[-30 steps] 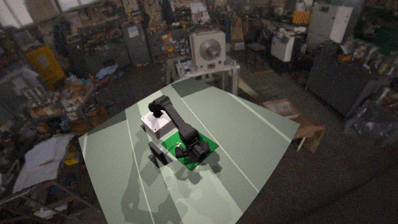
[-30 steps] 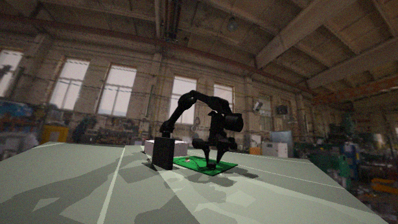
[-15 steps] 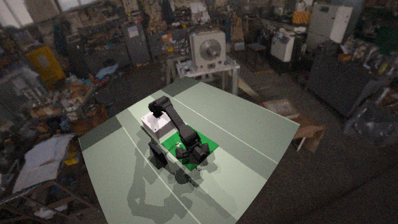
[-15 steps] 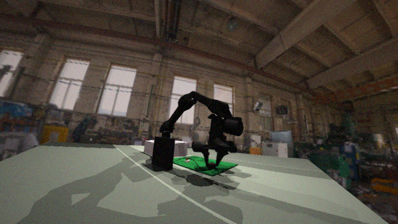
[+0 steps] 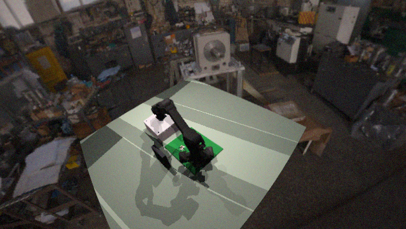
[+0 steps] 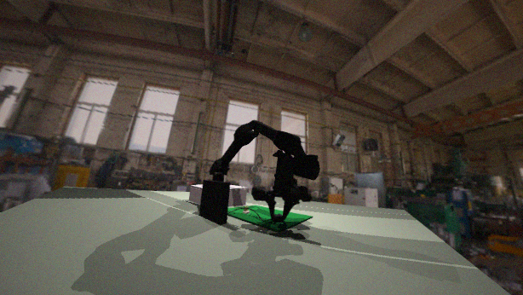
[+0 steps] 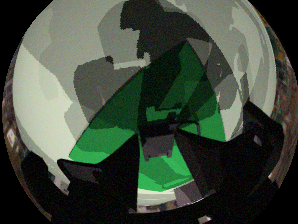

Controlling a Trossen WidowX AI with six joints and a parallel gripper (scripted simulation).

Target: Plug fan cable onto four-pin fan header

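My gripper tip is now 10 cm past the green board, 4 cm to the right of it and 2 cm above it. Round my gripper tip: dark plug 1 cm behind, 1 cm to the left; then black fan 15 cm behind, 15 cm to the right, 5 cm above.
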